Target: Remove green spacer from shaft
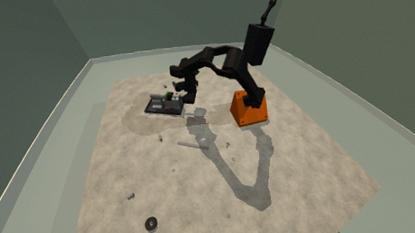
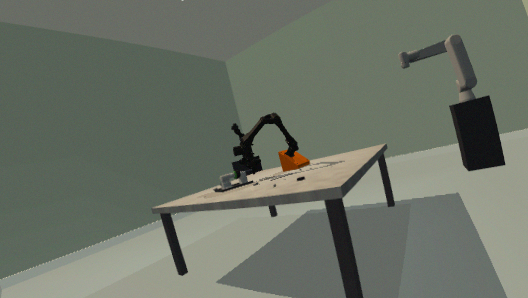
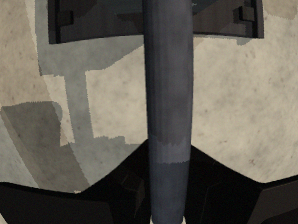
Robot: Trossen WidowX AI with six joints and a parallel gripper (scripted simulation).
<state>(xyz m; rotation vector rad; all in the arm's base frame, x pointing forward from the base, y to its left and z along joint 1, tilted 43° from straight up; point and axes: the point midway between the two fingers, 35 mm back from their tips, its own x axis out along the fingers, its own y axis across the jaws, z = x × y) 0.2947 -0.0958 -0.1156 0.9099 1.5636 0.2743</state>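
Now: gripper tip 70 mm short of the dark grey shaft, 30 mm to the left of it and 30 mm below it. The rest, counted from my gripper tip: green spacer 130 mm ahead, 60 mm to the right, 30 mm above.
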